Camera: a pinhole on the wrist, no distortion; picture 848 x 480 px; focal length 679.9 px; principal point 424.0 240.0 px. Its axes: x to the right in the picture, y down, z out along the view. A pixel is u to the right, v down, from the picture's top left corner.
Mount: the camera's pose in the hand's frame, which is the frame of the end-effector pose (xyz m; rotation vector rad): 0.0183 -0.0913 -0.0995 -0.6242 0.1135 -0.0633
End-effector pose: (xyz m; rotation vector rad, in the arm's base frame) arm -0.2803 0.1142 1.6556 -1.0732 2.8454 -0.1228
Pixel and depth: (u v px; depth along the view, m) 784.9 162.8 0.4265
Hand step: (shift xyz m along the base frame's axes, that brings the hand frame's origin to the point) -0.2525 -0.1340 -0.2798
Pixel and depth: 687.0 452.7 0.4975
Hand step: -0.3819 0.0383 -0.2426
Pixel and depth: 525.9 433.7 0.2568
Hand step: -0.1342 0.0224 -0.0787
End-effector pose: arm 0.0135 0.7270 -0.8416 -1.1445 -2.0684 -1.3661
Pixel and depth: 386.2 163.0 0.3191
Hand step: 0.0482 0.1895 -0.0139
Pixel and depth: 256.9 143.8 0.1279
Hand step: -0.0233 0.0109 -0.0217
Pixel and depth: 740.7 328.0 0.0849
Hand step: -0.0736 -0.0155 0.0455
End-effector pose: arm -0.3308 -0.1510 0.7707 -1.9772 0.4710 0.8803
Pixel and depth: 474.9 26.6 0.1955
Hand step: 0.0188 0.0948 -0.0565
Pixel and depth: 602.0 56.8 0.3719
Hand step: -0.0134 0.1969 -0.2239
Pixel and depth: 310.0 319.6 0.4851
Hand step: -0.2568 0.0965 -0.2327
